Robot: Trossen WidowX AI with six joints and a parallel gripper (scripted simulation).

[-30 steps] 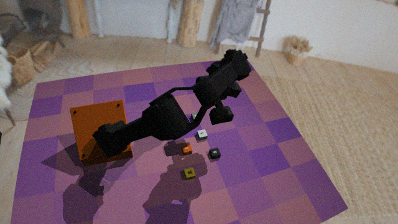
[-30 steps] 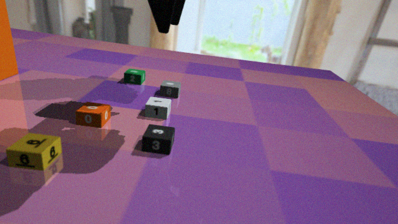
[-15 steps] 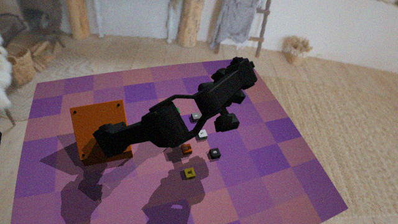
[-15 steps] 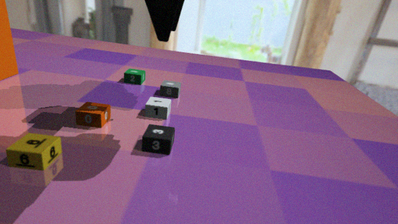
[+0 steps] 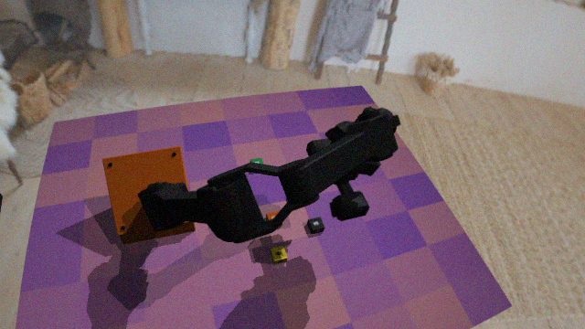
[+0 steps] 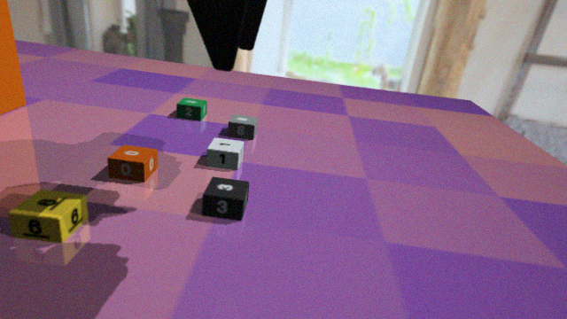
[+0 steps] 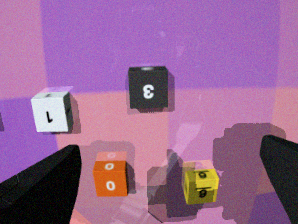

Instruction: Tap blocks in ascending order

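My gripper tip is 9 cm past the orange 0 block, 6 cm to the right of it and 11 cm above it. From my gripper tip the other things lie so: white 1 block: 1 cm behind, 10 cm to the left, 11 cm below; then black 3 block: 1 cm to the left, 11 cm below; then yellow block: 12 cm behind, 3 cm to the right, 11 cm below.
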